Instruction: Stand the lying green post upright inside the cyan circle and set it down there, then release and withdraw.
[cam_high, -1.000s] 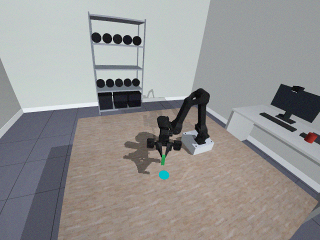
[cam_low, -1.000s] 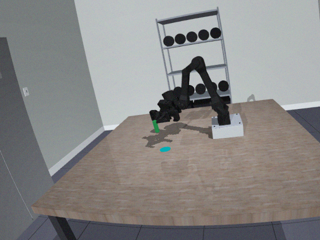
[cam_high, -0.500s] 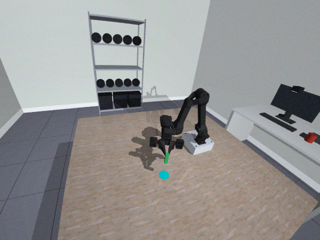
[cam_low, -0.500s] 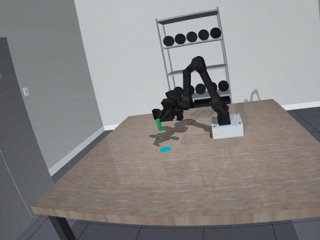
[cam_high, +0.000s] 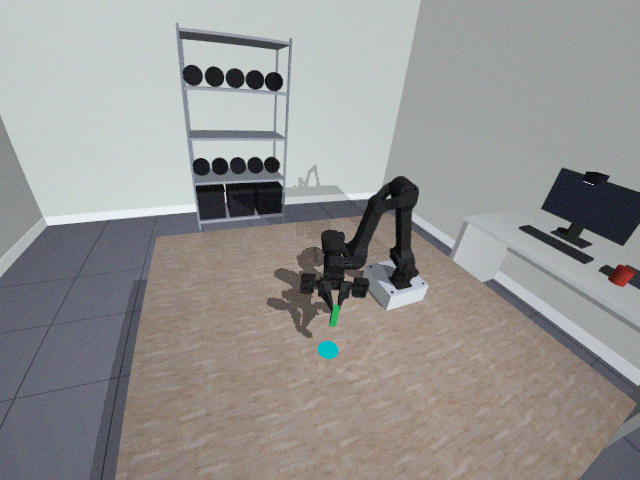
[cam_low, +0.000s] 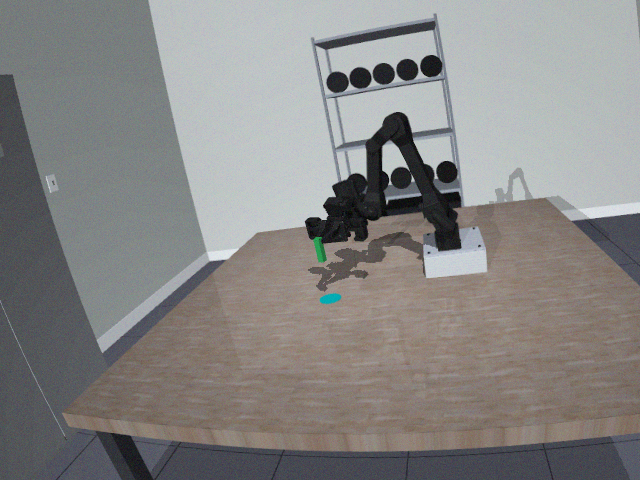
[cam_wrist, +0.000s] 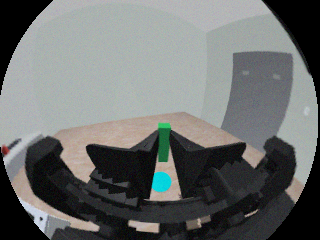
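The cyan circle is 16 cm below my gripper tip. Also, from my gripper tip: green post: 2 cm below.
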